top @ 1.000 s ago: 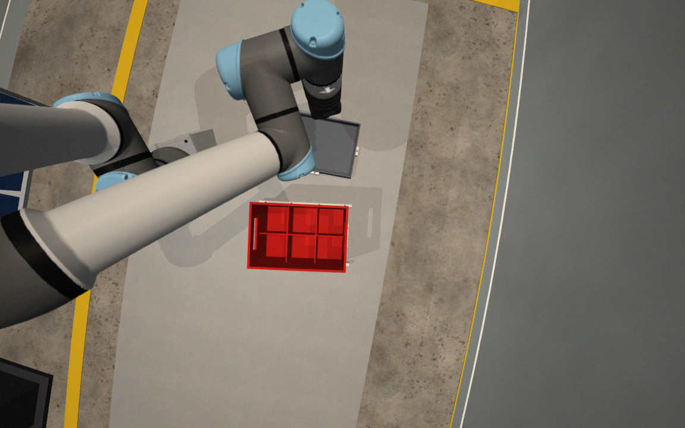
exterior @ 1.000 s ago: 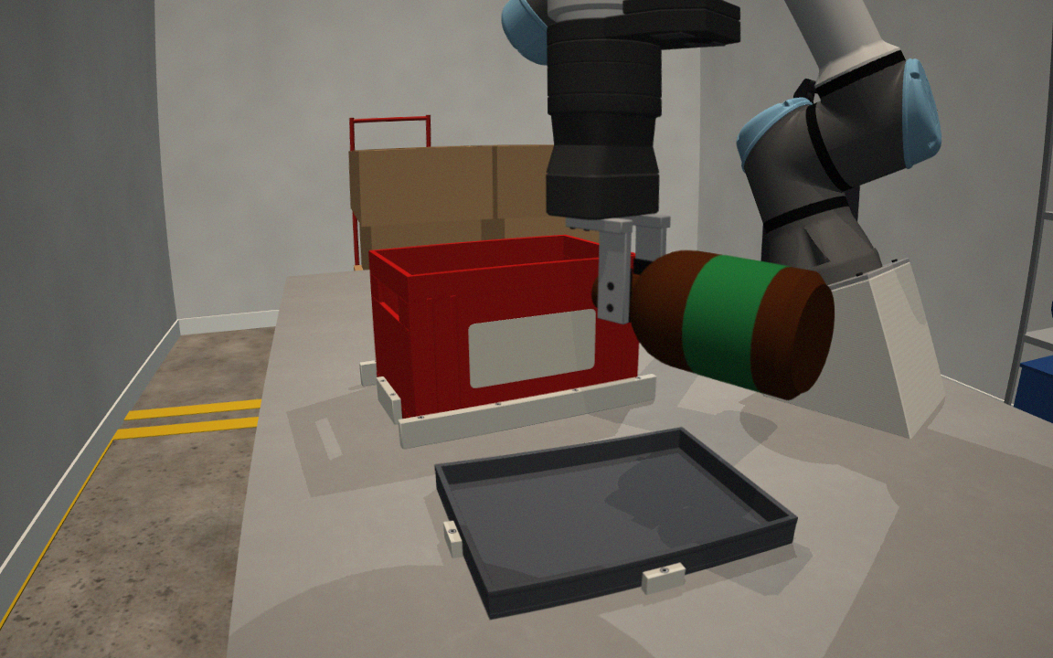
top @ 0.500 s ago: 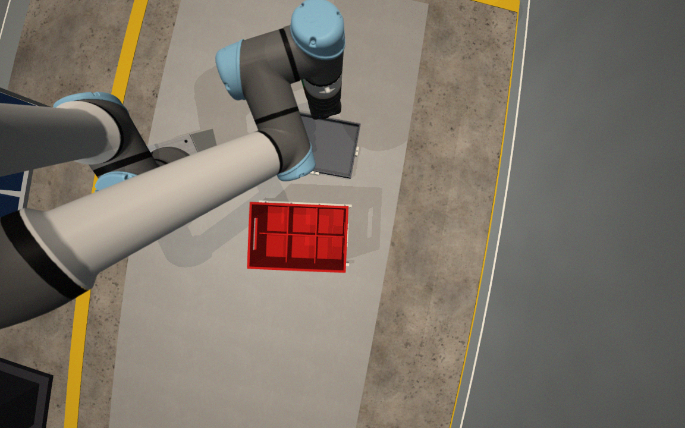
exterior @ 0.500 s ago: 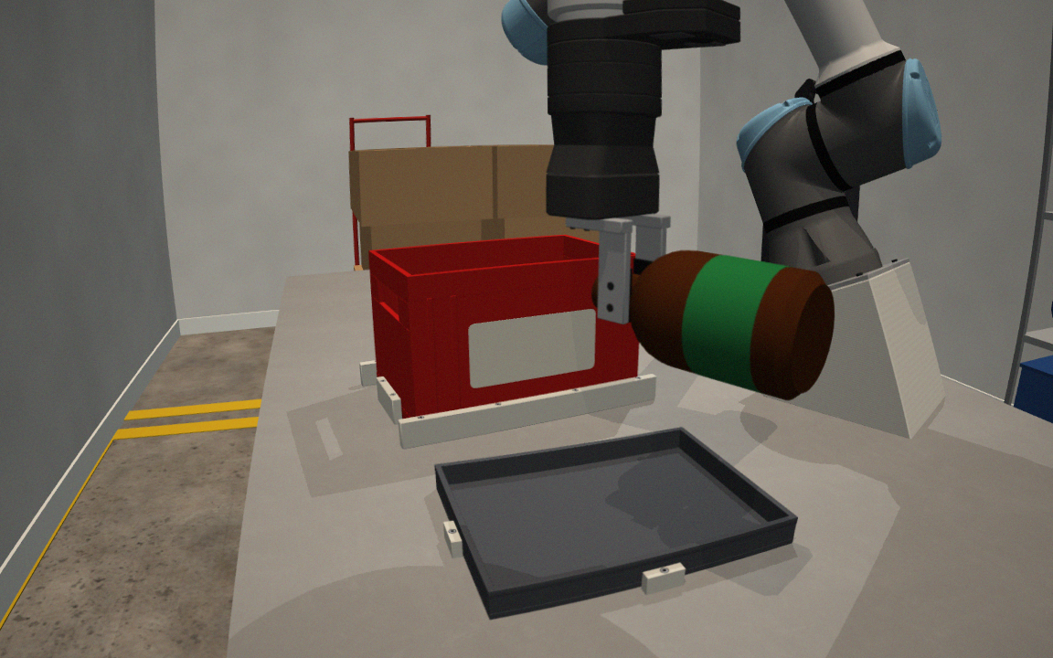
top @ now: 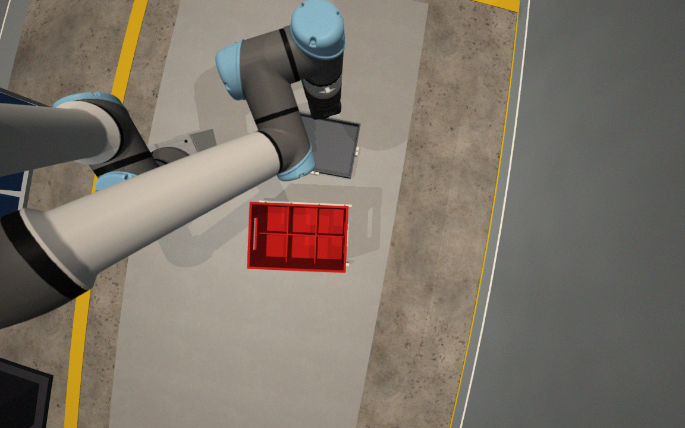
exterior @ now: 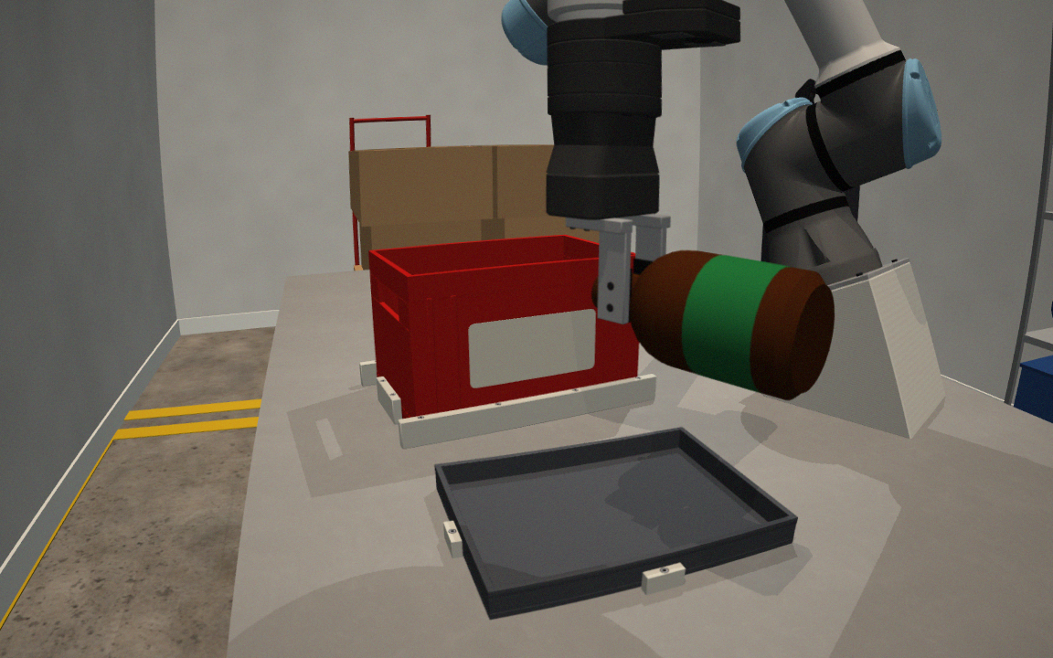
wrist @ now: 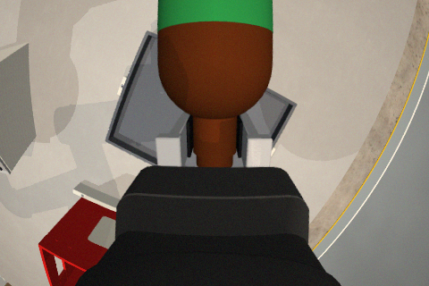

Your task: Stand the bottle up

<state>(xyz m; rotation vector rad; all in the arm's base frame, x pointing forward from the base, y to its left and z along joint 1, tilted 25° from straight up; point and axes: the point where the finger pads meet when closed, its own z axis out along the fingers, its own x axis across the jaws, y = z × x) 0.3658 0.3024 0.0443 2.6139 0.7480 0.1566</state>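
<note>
Now: the bottle 4 cm to the left of my hand, 3 cm behind it and 1 cm below it. From my hand the other things lie so: red crate: 36 cm to the right, 12 cm below, 2 cm ahead; dark grey tray: 19 cm below, 5 cm to the right, 1 cm behind.
</note>
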